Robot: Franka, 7 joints.
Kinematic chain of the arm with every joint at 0, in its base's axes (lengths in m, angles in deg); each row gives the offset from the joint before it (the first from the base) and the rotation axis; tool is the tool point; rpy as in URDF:
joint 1: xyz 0 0 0.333 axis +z
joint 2: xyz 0 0 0 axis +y
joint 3: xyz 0 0 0.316 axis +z
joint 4: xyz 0.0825 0 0 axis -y
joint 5: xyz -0.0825 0 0.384 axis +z
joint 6: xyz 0 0 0 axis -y
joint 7: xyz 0.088 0 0 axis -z
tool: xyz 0 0 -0.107 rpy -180 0 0
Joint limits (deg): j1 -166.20..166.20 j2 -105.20..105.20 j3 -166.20..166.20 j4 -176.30..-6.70 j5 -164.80..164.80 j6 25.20..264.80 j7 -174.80..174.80
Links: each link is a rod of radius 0.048 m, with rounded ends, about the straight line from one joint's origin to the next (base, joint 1, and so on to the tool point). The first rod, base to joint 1, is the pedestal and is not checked.
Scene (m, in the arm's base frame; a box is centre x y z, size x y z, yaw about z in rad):
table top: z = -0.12
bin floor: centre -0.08 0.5 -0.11 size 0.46 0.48 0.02 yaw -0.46
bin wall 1: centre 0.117 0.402 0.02 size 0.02 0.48 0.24 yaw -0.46
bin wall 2: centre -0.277 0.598 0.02 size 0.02 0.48 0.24 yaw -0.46
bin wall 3: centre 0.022 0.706 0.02 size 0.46 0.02 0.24 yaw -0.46
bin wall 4: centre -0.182 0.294 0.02 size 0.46 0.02 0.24 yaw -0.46
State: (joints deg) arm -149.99 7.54 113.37 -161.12 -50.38 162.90 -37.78
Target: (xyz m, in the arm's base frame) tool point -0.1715 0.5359 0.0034
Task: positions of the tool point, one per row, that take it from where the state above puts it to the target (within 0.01 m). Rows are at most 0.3 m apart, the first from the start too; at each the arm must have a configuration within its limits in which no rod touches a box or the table.
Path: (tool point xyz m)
1: 0.4319 -0.0458 0.2723
2: 0.4700 0.1486 0.3183
3: 0.4051 0.3652 0.3619
4: 0.2326 0.5450 0.4021
5: 0.1306 0.5969 0.3103
6: 0.0224 0.6131 0.2102
7: -0.0816 0.5921 0.1063
8: -0.1715 0.5359 0.0034

